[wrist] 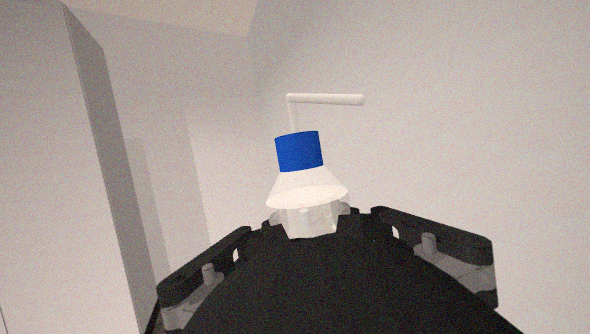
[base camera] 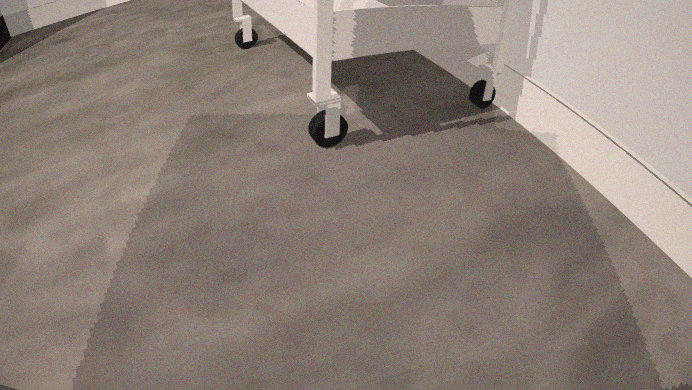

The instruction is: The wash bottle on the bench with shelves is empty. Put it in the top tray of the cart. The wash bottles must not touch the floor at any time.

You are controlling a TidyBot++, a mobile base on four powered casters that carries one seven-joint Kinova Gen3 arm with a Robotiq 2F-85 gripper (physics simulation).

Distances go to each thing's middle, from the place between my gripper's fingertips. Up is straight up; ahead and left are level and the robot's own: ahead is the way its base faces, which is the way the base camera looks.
My gripper is now 40 mm past the white wash bottle point(wrist: 307, 198) and 10 mm below it.
